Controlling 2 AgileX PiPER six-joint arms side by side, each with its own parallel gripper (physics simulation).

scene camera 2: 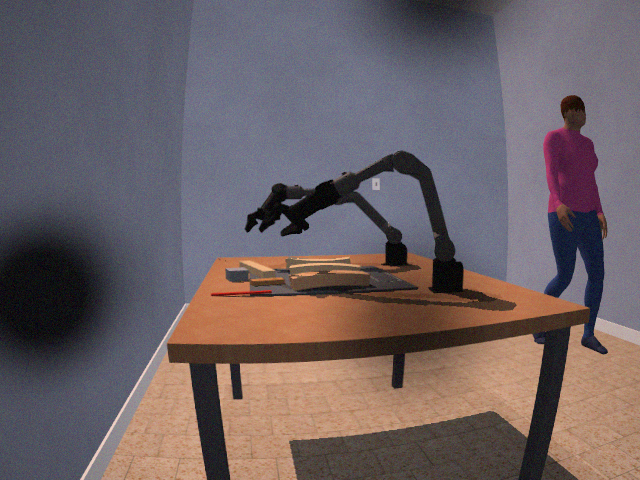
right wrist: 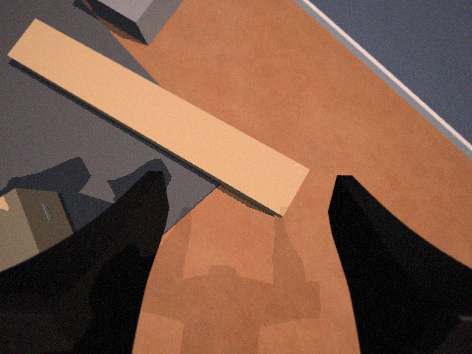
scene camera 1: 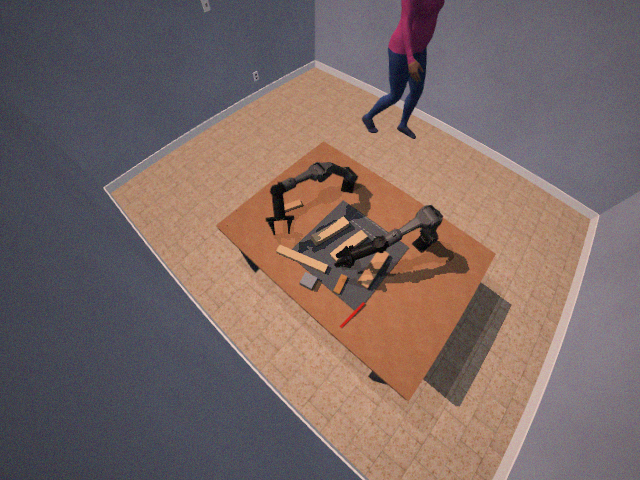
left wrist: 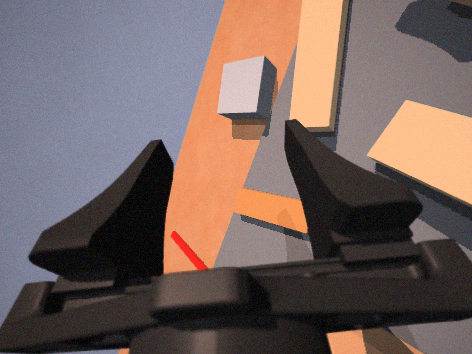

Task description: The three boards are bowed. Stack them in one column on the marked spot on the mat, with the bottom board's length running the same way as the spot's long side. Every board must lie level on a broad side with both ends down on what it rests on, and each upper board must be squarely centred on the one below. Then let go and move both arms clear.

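Note:
Three pale bowed boards lie apart, side by side, on the dark mat (scene camera 1: 356, 299) (scene camera 2: 390, 282): a far board (scene camera 1: 330, 230) (scene camera 2: 317, 260), a middle board (scene camera 1: 351, 245) (scene camera 2: 325, 267) and a near board (scene camera 1: 374, 269) (scene camera 2: 330, 280). In scene camera 2 the middle and near ones arch upward. Faint pale marks show on the mat's back-right part in scene camera 1; the spot's full outline is unclear. My left gripper (scene camera 1: 340, 259) (left wrist: 225, 143) is open and empty, above the mat. My right gripper (scene camera 1: 281, 232) (right wrist: 248, 192) is open and empty, above the table beside the mat.
A long pale plank (scene camera 1: 302, 258) (left wrist: 317, 65) (right wrist: 160, 117) lies across the mat's edge. Near it are a grey block (scene camera 1: 309, 280) (left wrist: 242, 87), an orange block (scene camera 1: 340, 283) (left wrist: 272, 210) and a red stick (scene camera 1: 352, 315) (scene camera 2: 240, 293). A small wooden piece (scene camera 1: 294, 205) lies behind my right gripper.

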